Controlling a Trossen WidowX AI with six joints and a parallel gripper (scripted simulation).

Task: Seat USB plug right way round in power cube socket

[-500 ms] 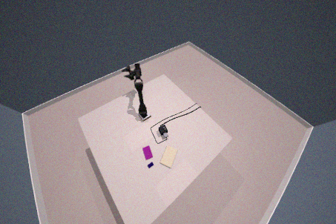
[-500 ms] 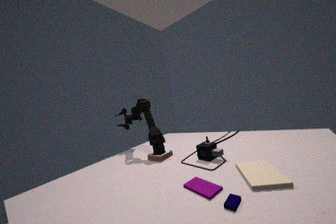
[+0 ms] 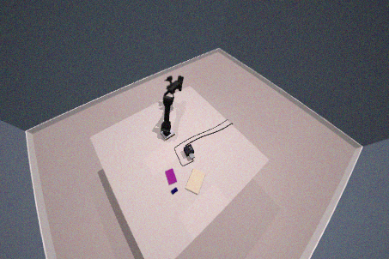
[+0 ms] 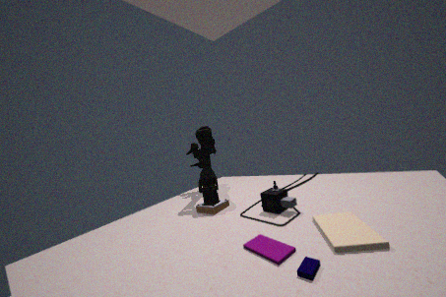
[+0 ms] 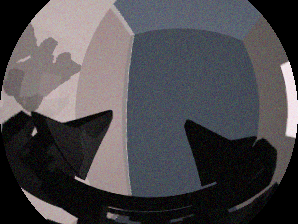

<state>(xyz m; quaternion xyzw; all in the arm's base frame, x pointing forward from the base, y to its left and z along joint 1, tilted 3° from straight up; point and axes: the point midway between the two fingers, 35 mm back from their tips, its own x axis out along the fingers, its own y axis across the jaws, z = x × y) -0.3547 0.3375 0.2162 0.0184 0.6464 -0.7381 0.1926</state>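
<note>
Now: the USB plug 69 cm ahead of my gripper tip, 30 cm to the right of it and 12 cm below it. From my gripper tip the other things lie so: magenta flat block (74 cm ahead, 59 cm to the right, 21 cm below); then dark blue block (84 cm ahead, 64 cm to the right, 21 cm below); then tan flat slab (92 cm ahead, 46 cm to the right, 21 cm below).
</note>
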